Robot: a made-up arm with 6 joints.
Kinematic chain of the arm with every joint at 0, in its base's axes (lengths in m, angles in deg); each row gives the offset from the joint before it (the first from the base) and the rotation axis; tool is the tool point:
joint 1: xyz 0 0 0.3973 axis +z
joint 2: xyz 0 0 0 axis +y
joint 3: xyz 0 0 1.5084 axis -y
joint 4: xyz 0 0 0 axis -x
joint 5: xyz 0.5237 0 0 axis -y
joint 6: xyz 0 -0.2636 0 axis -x
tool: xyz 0 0 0
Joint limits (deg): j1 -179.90..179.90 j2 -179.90..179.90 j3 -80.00..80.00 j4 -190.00..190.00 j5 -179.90..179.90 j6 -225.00..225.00
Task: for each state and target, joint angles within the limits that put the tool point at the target. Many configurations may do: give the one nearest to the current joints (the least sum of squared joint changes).
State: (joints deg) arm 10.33 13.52 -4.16 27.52 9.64 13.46
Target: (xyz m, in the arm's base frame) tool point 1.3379 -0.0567 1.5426
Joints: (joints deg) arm 7.31 31.87 2.90 30.74 9.64 13.46
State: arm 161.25 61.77 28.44 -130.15 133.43 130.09
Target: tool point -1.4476 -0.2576 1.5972
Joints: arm 179.90 37.67 42.97 -170.69 133.43 130.09
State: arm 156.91 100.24 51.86 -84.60 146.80 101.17
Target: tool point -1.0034 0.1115 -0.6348
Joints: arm 173.85 112.86 9.13 -89.29 146.80 101.17
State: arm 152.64 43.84 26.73 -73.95 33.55 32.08
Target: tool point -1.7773 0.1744 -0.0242
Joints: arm 176.40 86.57 51.22 -76.27 33.55 32.08
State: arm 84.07 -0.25 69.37 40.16 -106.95 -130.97
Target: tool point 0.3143 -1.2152 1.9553
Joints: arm 93.43 -46.27 47.59 23.91 -106.95 -130.97
